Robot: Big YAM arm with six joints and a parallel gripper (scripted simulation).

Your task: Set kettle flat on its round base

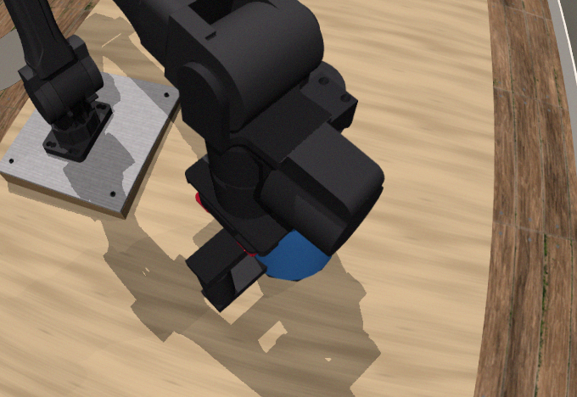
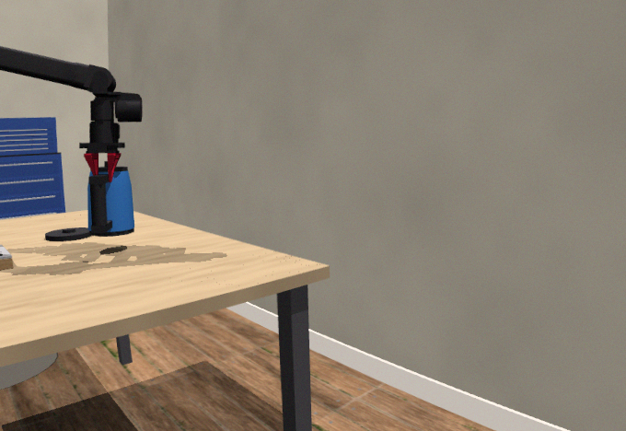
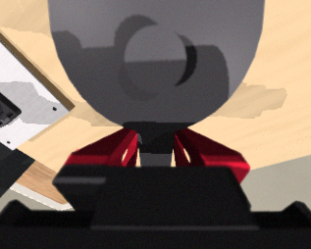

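My hand is 10 mm short of the blue kettle, 30 mm to the right of it and 50 mm above it. Round my hand: black round base (20 mm behind, 360 mm to the left, 190 mm below).
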